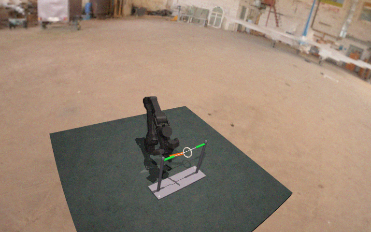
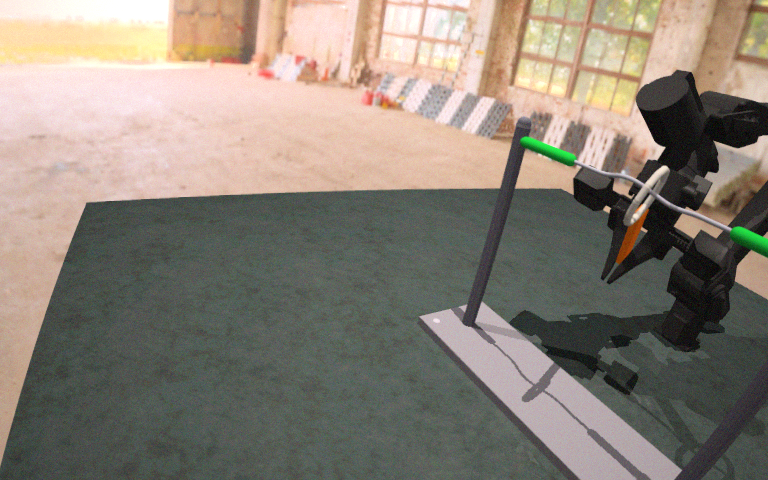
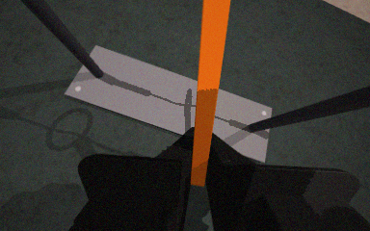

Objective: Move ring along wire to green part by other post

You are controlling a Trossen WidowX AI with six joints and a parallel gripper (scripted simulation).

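Now: the ring with orange handle 4 cm ahead of my gripper tip, 3 cm to the left of it and 9 cm above it.
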